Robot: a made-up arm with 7 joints. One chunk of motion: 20 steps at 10 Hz.
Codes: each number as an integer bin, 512 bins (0 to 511) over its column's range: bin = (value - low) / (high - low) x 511, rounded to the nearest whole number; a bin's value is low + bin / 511 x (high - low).
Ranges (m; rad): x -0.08..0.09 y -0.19..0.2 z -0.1..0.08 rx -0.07..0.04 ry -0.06..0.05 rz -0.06..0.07
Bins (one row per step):
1: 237 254 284 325 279 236
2: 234 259 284 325 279 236
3: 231 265 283 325 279 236
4: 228 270 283 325 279 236
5: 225 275 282 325 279 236
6: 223 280 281 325 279 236
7: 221 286 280 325 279 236
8: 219 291 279 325 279 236
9: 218 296 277 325 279 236
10: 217 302 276 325 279 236
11: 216 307 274 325 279 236
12: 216 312 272 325 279 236
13: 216 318 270 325 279 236
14: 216 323 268 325 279 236
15: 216 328 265 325 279 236
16: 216 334 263 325 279 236
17: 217 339 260 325 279 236
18: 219 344 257 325 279 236
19: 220 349 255 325 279 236
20: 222 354 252 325 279 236
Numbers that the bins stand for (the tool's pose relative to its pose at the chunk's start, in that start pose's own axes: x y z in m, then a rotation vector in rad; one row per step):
1: -0.0012 0.0039 0.0000 0.0000 0.0001 0.0000
2: -0.0022 0.0077 0.0000 0.0000 0.0001 0.0000
3: -0.0032 0.0123 -0.0003 0.0000 0.0001 0.0000
4: -0.0041 0.0161 -0.0003 0.0000 0.0001 0.0000
5: -0.0051 0.0199 -0.0007 0.0000 0.0001 0.0000
6: -0.0058 0.0237 -0.0010 0.0000 0.0001 0.0000
7: -0.0065 0.0283 -0.0014 0.0000 0.0001 0.0000
8: -0.0071 0.0321 -0.0017 0.0000 0.0001 0.0000
9: -0.0075 0.0359 -0.0024 0.0000 0.0001 0.0000
10: -0.0078 0.0405 -0.0028 0.0000 0.0001 0.0000
11: -0.0081 0.0443 -0.0035 0.0000 0.0001 0.0000
12: -0.0081 0.0481 -0.0042 0.0000 0.0001 0.0000
13: -0.0081 0.0527 -0.0049 0.0000 0.0001 0.0000
14: -0.0081 0.0565 -0.0056 0.0000 0.0001 0.0000
15: -0.0081 0.0603 -0.0067 0.0000 0.0001 0.0000
16: -0.0081 0.0649 -0.0074 0.0000 0.0001 0.0000
17: -0.0078 0.0687 -0.0084 0.0000 0.0001 0.0000
18: -0.0071 0.0725 -0.0095 0.0000 0.0001 0.0000
19: -0.0068 0.0764 -0.0102 0.0000 0.0001 0.0000
20: -0.0061 0.0802 -0.0112 0.0000 0.0001 0.0000

